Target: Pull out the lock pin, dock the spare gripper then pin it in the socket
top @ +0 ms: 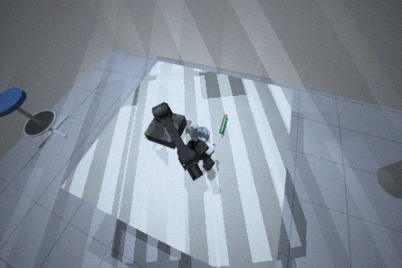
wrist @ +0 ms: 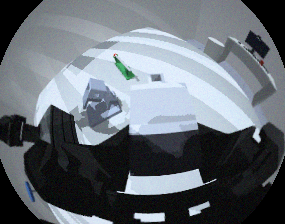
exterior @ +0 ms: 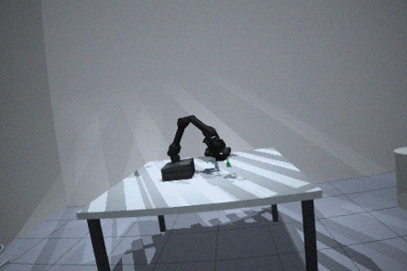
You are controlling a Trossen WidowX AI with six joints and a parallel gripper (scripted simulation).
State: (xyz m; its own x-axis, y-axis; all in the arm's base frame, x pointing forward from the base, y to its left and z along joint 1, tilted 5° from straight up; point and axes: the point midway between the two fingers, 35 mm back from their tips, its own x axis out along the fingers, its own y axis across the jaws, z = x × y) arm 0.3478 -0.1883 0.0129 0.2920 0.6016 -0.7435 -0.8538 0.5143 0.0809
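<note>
Right now my gripper tip is 150 mm to the right of the mount, 80 mm past it and 60 mm above it. The rest, counted from my gripper tip: green bracket 270 mm to the left, 90 mm below, 40 mm ahead; spare gripper 10 mm above.
</note>
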